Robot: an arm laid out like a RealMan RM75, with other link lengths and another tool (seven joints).
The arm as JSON. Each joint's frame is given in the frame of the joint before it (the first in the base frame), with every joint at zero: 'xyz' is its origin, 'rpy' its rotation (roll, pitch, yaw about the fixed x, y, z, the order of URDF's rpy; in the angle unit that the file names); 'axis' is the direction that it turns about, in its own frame. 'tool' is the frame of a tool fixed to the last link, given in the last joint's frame.
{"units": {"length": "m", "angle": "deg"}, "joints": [
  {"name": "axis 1", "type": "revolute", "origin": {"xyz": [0.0, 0.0, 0.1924], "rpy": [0.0, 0.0, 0.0]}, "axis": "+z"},
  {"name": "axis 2", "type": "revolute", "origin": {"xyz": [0.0, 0.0, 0.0], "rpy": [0.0, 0.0, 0.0]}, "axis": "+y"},
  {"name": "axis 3", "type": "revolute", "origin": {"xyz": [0.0, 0.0, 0.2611], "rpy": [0.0, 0.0, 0.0]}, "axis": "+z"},
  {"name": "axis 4", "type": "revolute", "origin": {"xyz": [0.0, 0.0, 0.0], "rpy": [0.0, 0.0, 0.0]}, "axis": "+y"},
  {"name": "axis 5", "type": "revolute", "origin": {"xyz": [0.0, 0.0, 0.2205], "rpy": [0.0, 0.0, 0.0]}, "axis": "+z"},
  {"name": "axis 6", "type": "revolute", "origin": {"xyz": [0.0, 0.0, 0.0], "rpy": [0.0, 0.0, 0.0]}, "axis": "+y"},
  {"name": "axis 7", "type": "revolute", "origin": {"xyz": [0.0, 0.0, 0.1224], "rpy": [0.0, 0.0, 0.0]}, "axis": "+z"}
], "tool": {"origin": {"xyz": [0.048, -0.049, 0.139], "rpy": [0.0, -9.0, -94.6]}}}
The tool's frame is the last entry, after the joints.
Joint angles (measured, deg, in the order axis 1, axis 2, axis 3, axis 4, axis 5, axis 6, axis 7), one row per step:
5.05, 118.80, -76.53, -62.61, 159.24, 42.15, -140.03
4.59, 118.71, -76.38, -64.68, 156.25, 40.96, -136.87
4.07, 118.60, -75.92, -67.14, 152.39, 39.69, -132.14
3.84, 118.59, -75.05, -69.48, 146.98, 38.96, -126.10
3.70, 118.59, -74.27, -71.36, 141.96, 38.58, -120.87
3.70, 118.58, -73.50, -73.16, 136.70, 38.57, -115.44
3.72, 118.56, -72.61, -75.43, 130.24, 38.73, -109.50
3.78, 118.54, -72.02, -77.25, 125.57, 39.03, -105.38
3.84, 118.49, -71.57, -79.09, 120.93, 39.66, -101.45
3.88, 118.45, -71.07, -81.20, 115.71, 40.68, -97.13
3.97, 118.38, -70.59, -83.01, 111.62, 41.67, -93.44
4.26, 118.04, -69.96, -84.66, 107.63, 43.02, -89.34
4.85, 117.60, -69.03, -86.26, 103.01, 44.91, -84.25
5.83, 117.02, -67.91, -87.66, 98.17, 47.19, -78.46
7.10, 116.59, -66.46, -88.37, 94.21, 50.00, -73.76
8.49, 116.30, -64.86, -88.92, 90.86, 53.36, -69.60
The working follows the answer.
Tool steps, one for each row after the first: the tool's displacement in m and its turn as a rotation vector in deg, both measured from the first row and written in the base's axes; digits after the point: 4 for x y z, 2 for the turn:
-0.0059, 0.0006, -0.0004, -1.18, -0.13, 0.41
-0.0121, 0.0008, -0.0001, -2.60, 0.31, 0.83
-0.0201, 0.0016, -0.0018, -4.55, 0.60, 1.52
-0.0261, 0.0018, -0.0039, -6.33, 0.52, 1.95
-0.0329, 0.0022, -0.0070, -8.27, 0.32, 2.48
-0.0406, 0.0021, -0.0098, -10.43, -0.72, 2.93
-0.0473, 0.0020, -0.0113, -11.89, -1.78, 3.34
-0.0547, 0.0015, -0.0138, -13.48, -3.10, 3.87
-0.0626, 0.0001, -0.0170, -15.35, -4.76, 4.42
-0.0692, -0.0012, -0.0188, -16.85, -5.92, 4.85
-0.0753, -0.0025, -0.0203, -18.60, -6.88, 5.24
-0.0805, -0.0039, -0.0230, -20.93, -7.65, 5.41
-0.0847, -0.0050, -0.0266, -23.72, -8.10, 5.25
-0.0875, -0.0059, -0.0306, -26.44, -8.38, 5.12
-0.0912, -0.0077, -0.0356, -29.33, -8.49, 5.18

Tool pose at each row, in the base's axes (x y z in m, rotation vector in deg; rounded; the steps above come from the unrounded poses):
0.3140, 0.4890, 0.0778, -75.81, -51.14, -17.69
0.3081, 0.4895, 0.0774, -76.69, -51.82, -16.97
0.3019, 0.4898, 0.0777, -77.82, -52.08, -15.76
0.2939, 0.4905, 0.0760, -79.28, -52.75, -14.19
0.2879, 0.4908, 0.0739, -80.69, -53.54, -13.15
0.2811, 0.4911, 0.0708, -82.20, -54.53, -12.02
0.2734, 0.4911, 0.0680, -83.90, -56.24, -11.44
0.2667, 0.4910, 0.0665, -84.98, -57.77, -11.20
0.2593, 0.4904, 0.0641, -86.10, -59.65, -10.97
0.2514, 0.4890, 0.0608, -87.43, -61.90, -10.84
0.2448, 0.4877, 0.0590, -88.51, -63.55, -10.62
0.2388, 0.4865, 0.0575, -89.84, -65.08, -10.16
0.2336, 0.4851, 0.0548, -91.84, -66.44, -9.48
0.2294, 0.4840, 0.0513, -94.45, -67.40, -8.60
0.2265, 0.4830, 0.0472, -96.99, -68.20, -7.60
0.2228, 0.4812, 0.0422, -99.59, -69.01, -6.21

